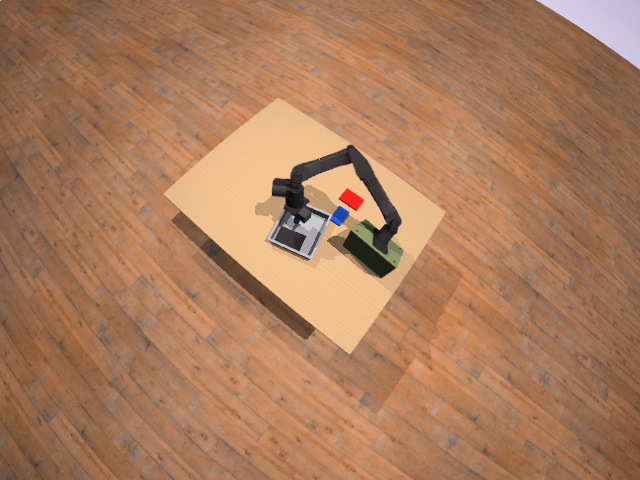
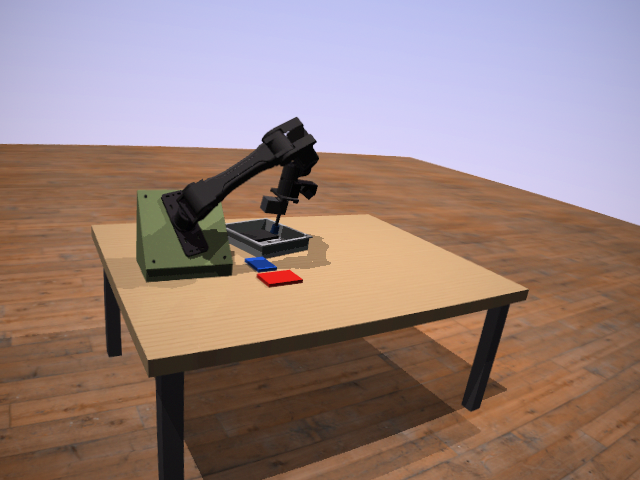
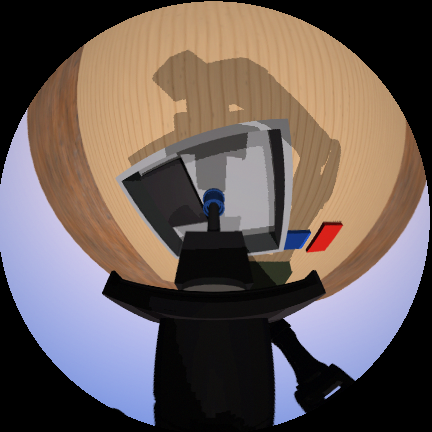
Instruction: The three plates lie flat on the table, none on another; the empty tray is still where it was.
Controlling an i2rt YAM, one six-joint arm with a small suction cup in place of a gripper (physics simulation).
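Frame: origin at the arm's base, x ahead, y left, z up, level; millimetres.
Seen in the pictures: end effector, tool point: (image 1: 296, 221) (image 2: 274, 232) (image 3: 213, 197); arm's base, origin of the base link: (image 1: 379, 241) (image 2: 184, 223).
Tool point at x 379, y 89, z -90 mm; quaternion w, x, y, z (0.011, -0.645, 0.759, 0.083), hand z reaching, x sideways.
Pixels of each thing's top centre, then the offset from my tool point to it. Level surfaces: height alone.
- black plate, middle of its top: (image 3: 173, 199) (image 2: 257, 234) (image 1: 290, 238) dx -15, dy +80, dz -31 mm
- grey tray, middle of its top: (image 3: 206, 218) (image 2: 264, 230) (image 1: 300, 226) dx -31, dy +14, dz +6 mm
- blue plate, middle of its top: (image 3: 290, 241) (image 2: 260, 262) (image 1: 339, 215) dx -153, dy -159, dz -34 mm
- red plate, middle of its top: (image 2: 279, 276) (image 3: 324, 239) (image 1: 351, 199) dx -161, dy -275, dz -33 mm
- table, its level: dz -44 mm
A black plate (image 1: 289, 237) (image 2: 263, 234) (image 3: 160, 197) lies inside the grey tray (image 1: 310, 255) (image 2: 283, 248) (image 3: 246, 177), on the side away from the other plates. A blue plate (image 1: 339, 215) (image 2: 260, 264) (image 3: 297, 239) and a red plate (image 1: 351, 198) (image 2: 279, 277) (image 3: 324, 236) lie flat on the table (image 1: 248, 154) (image 2: 361, 289), side by side and apart, just outside the tray. My gripper, a blue suction cup (image 1: 296, 220) (image 2: 274, 230) (image 3: 212, 201), hangs over the tray at the black plate's edge. It carries nothing.
The arm's green base block (image 1: 370, 252) (image 2: 154, 232) (image 3: 273, 273) stands on the table close to the tray and the blue plate. The arm reaches from it over both plates to the tray.
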